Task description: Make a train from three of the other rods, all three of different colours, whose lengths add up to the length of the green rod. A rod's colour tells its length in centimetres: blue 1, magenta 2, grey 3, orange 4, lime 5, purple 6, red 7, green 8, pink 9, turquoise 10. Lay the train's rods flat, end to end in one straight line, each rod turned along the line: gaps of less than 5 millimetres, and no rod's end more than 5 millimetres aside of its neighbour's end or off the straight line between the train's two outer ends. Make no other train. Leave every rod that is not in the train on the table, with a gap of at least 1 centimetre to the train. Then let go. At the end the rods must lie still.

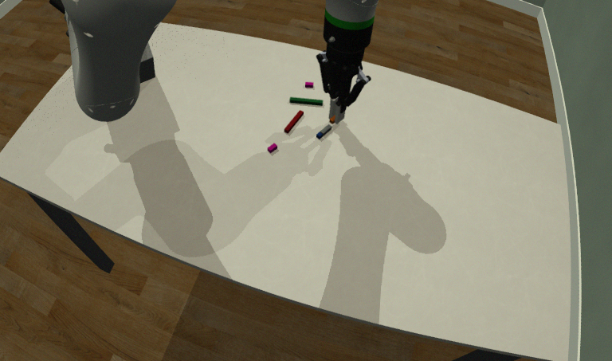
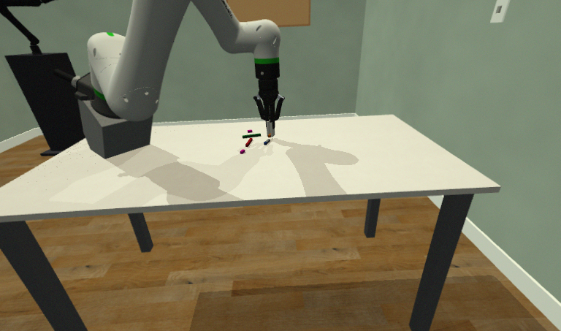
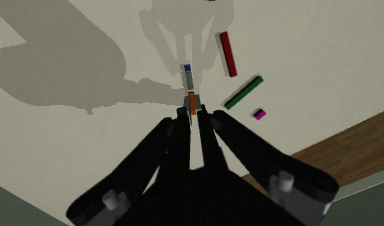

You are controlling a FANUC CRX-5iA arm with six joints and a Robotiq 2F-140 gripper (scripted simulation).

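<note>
Now: the orange rod 30 mm below my hand. From my hand the other things lie so: grey rod (10 mm behind, 40 mm to the right, 40 mm below); green rod (90 mm behind, 30 mm to the left, 40 mm below); small blue rod (20 mm behind, 60 mm to the right, 40 mm below).
</note>
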